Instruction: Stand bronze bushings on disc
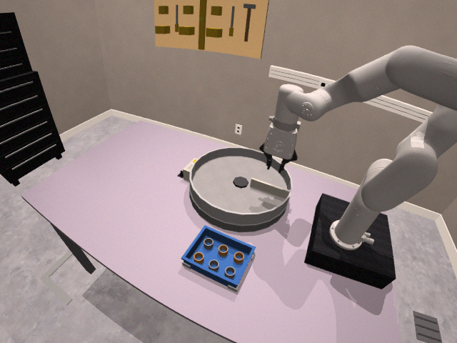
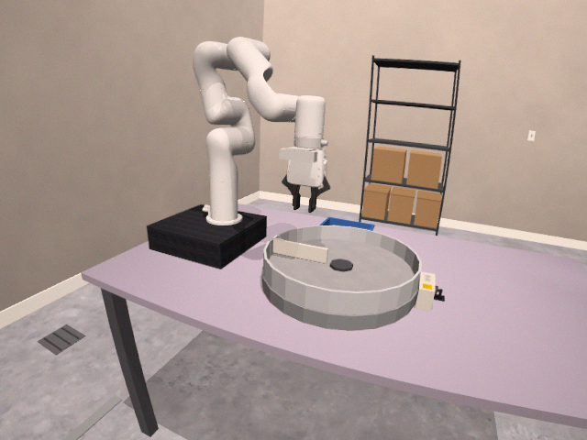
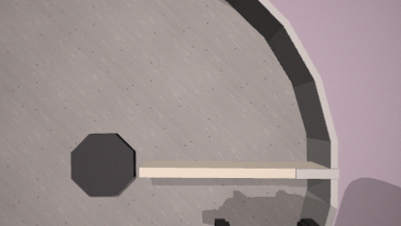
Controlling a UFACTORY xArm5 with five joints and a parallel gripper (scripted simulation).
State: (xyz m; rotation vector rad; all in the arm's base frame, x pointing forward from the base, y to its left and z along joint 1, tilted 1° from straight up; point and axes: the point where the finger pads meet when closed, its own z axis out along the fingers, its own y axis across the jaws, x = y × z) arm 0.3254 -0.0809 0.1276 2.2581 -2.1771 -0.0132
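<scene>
Now: the blue crate 50 mm ahead of my hand, 320 mm to the left of it and 180 mm below it. The rest, counted from my hand: turntable disc: 120 mm ahead, 20 mm to the right, 160 mm below.
</scene>
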